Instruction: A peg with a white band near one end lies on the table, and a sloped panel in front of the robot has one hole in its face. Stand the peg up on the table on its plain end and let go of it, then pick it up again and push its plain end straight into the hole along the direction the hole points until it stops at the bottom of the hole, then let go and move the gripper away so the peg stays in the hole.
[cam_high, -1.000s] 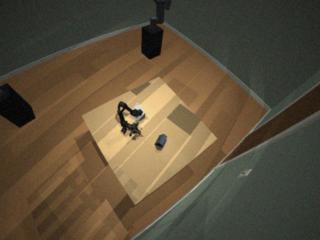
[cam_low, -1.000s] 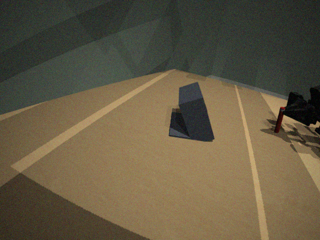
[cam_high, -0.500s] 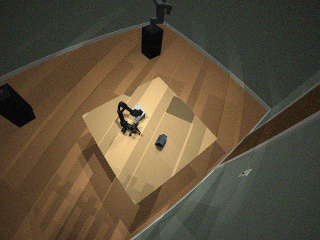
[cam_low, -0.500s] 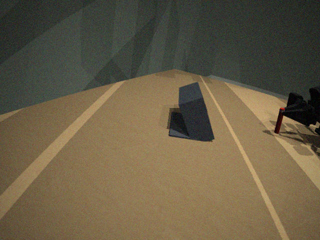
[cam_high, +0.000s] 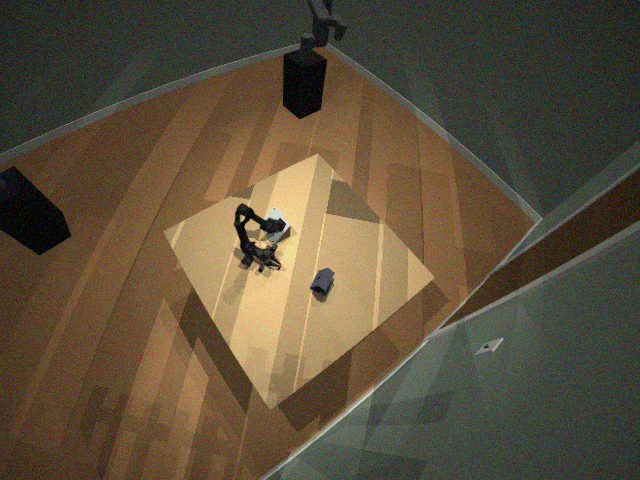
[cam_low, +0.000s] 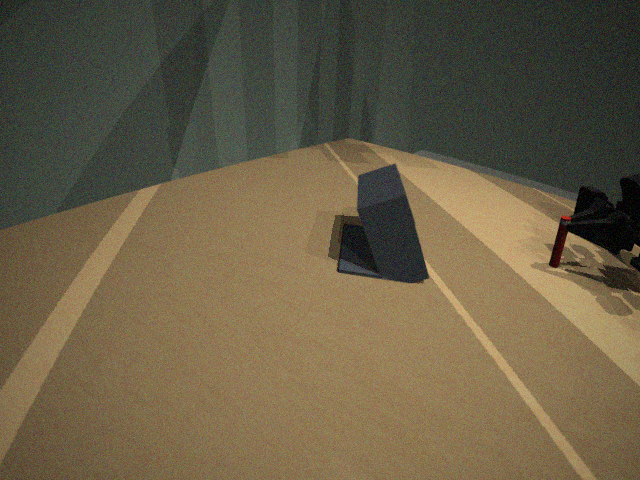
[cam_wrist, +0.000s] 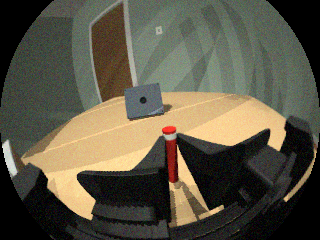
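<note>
The red peg lies 10 mm below my gripper tip. Round my gripper tip: sloped panel 220 mm ahead, 140 mm to the left, 20 mm below.
</note>
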